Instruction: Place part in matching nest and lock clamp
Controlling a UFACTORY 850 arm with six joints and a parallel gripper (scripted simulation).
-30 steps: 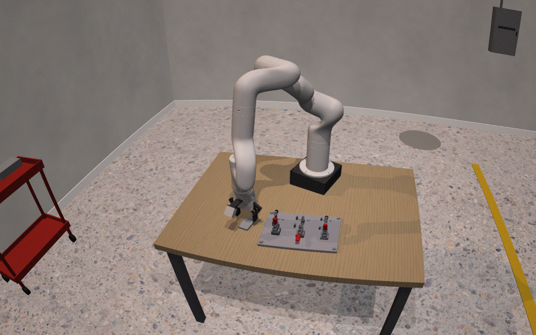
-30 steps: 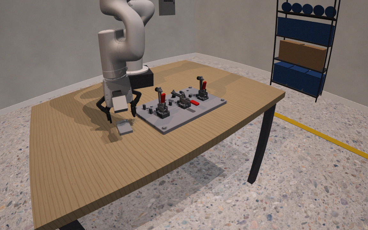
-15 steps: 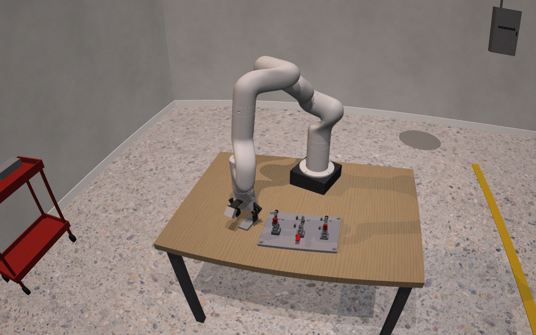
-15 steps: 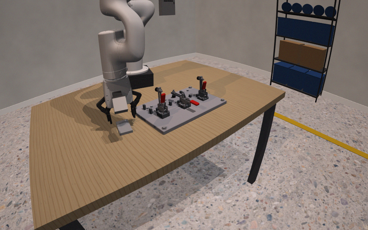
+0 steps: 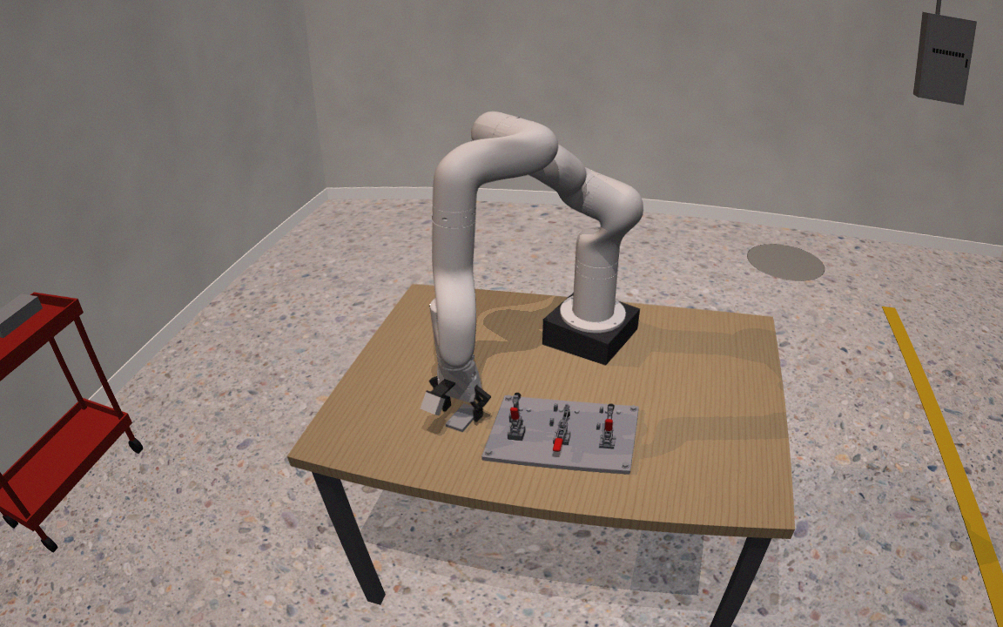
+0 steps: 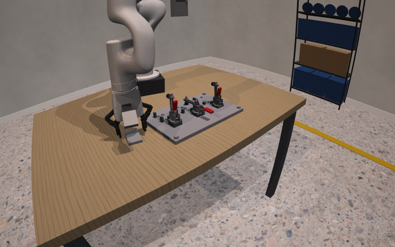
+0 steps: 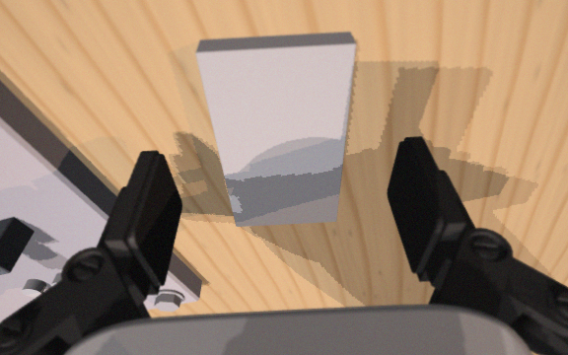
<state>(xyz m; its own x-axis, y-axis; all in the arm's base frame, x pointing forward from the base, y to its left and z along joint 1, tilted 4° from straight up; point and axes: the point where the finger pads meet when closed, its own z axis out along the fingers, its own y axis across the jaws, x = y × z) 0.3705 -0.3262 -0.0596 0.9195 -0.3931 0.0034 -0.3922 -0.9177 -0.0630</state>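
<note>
Right now the flat grey part is 20 mm below my hand. The rest, counted from my hand: grey fixture plate 60 mm ahead, 250 mm to the left, 20 mm below.
</note>
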